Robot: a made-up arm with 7 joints.
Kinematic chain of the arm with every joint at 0, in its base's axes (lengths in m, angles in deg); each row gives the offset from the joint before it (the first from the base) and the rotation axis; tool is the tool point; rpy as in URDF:
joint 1: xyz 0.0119 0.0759 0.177 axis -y
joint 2: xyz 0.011 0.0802 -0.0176 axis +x
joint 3: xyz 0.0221 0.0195 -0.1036 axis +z
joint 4: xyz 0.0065 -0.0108 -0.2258 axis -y
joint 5: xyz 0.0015 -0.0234 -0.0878 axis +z
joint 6: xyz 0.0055 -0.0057 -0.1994 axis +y
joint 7: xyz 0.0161 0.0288 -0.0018 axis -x
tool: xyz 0.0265 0.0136 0.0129 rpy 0 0 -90
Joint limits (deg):
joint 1: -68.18..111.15
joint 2: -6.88..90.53
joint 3: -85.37..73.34
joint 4: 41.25..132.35
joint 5: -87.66..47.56
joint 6: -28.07..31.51
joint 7: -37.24..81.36
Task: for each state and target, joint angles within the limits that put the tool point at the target. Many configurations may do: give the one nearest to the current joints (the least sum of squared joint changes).
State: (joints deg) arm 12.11 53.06 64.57 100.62 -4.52 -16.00 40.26
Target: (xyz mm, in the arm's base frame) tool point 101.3 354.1 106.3
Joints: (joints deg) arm -10.90 20.83 70.50 132.35 -22.73 -22.39 38.53
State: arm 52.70 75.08 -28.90 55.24 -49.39 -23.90 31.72
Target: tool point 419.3 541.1 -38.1
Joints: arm 30.96 60.40 -25.89 41.25 -59.86 20.49 52.60
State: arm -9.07 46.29 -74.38 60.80 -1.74 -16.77 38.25
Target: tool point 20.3 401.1 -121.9
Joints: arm -11.64 85.11 -83.06 92.56 -6.24 -23.53 35.18
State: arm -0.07 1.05 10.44 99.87 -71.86 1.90 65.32
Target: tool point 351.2 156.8 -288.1
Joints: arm 0.92 -1.31 11.76 57.15 -76.88 11.45 70.17
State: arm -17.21 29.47 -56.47 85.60 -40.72 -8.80 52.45
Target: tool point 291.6 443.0 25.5
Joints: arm 9.17 88.82 -35.68 84.86 -34.74 -17.65 48.45
